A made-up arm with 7 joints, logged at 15 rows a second.
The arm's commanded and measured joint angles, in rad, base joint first. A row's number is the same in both.
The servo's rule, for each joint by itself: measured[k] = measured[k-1] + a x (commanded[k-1-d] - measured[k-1]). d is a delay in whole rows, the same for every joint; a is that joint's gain. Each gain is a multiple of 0.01, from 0.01 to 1. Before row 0 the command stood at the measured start. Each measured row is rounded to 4 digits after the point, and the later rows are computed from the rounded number. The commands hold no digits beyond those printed.
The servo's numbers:
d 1
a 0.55 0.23 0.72 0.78 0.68 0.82 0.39
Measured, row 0:
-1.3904, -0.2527, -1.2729, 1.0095, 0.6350, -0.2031, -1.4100
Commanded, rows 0 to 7:
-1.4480, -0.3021, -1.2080, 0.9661, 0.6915, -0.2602, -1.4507
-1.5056, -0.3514, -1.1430, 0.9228, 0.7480, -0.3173, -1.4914
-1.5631, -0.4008, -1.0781, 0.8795, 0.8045, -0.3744, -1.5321
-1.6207, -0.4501, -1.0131, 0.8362, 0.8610, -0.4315, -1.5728
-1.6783, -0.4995, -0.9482, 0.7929, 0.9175, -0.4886, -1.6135
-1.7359, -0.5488, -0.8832, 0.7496, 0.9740, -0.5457, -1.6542
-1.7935, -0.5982, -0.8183, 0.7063, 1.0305, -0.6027, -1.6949
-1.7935, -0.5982, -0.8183, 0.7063, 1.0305, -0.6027, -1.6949
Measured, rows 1 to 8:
-1.3904, -0.2527, -1.2729, 1.0095, 0.6350, -0.2031, -1.4100
-1.4221, -0.2641, -1.2262, 0.9756, 0.6734, -0.2499, -1.4259
-1.4680, -0.2842, -1.1663, 0.9344, 0.7241, -0.3052, -1.4514
-1.5203, -0.3110, -1.1028, 0.8916, 0.7788, -0.3619, -1.4829
-1.5755, -0.3430, -1.0382, 0.8484, 0.8347, -0.4190, -1.5180
-1.6320, -0.3790, -0.9734, 0.8051, 0.8910, -0.4761, -1.5552
-1.6891, -0.4181, -0.9085, 0.7618, 0.9474, -0.5332, -1.5938
-1.7465, -0.4595, -0.8436, 0.7185, 1.0039, -0.5902, -1.6332

